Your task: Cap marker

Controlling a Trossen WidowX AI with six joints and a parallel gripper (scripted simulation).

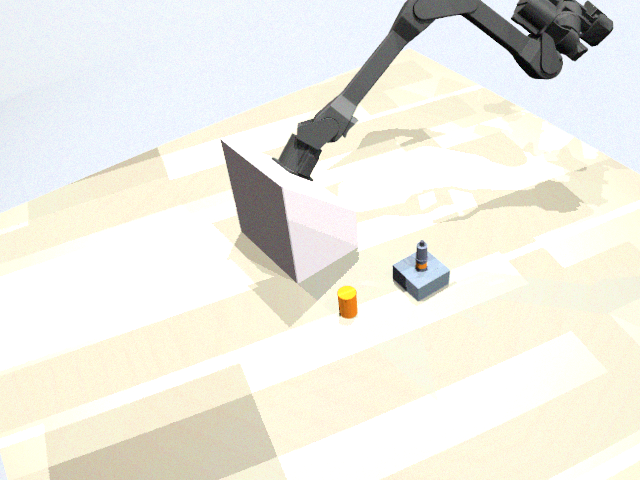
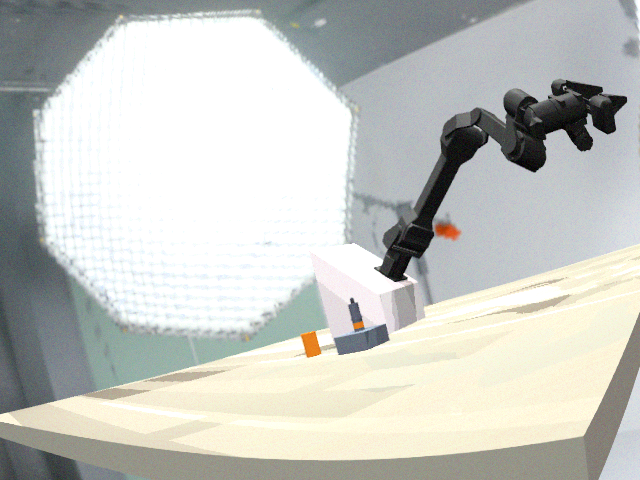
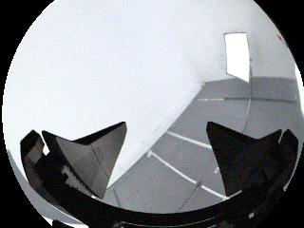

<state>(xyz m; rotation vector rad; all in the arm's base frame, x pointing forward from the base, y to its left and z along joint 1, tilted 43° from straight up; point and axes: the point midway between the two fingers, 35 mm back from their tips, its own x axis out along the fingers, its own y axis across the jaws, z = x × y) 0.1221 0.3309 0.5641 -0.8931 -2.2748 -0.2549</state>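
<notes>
My gripper tip is now 15 cm short of the cap, 73 cm to the left of it and 29 cm above it. Also, from my gripper tip: holder block 18 cm ahead, 58 cm to the right, 30 cm below.
</notes>
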